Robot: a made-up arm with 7 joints.
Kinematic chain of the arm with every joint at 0, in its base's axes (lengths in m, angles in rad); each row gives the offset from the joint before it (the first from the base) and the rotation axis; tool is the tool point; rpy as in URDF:
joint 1: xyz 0 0 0.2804 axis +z
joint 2: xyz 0 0 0 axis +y
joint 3: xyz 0 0 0.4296 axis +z
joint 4: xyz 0.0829 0 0 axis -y
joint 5: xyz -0.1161 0 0.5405 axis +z
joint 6: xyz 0 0 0 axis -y
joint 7: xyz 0.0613 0 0 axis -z
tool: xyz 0 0 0 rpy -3.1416 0 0
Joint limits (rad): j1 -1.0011..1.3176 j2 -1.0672..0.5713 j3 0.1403..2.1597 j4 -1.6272..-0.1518 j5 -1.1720..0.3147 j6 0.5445..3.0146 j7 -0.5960..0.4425
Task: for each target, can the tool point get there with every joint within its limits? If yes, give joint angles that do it. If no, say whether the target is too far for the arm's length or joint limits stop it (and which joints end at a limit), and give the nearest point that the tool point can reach.
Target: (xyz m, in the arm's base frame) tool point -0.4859 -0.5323 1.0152
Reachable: yes | joints 1.1230 -0.8373 1.0971 -0.5251 -0.3765 2.6809 0.2256
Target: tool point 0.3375 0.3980 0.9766
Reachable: yes | joints -0.6288 -0.5787 0.9171 -1.4868 -0.3360 0.9555 -0.2412
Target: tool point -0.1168 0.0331 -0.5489
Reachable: no: joint limits stop it (at a limit: joint 2, joint 3, joint 4, joint 5, joint 6) | nearest point -0.7675 0.2175 0.1721 | short by 0.989 m
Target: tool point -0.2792 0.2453 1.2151
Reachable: yes | joints 0.3226 -0.5953 0.6734 -0.9871 -0.5349 2.2951 -0.0653
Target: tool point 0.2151 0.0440 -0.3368
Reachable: no: joint limits stop it (at a limit: joint 2, joint 3, joint 4, joint 6) | nearest point 0.7862 0.1608 0.3158 | short by 0.875 m
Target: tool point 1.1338 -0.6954 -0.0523
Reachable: no: too far | nearest point 0.7286 -0.4468 0.3379 | short by 0.615 m
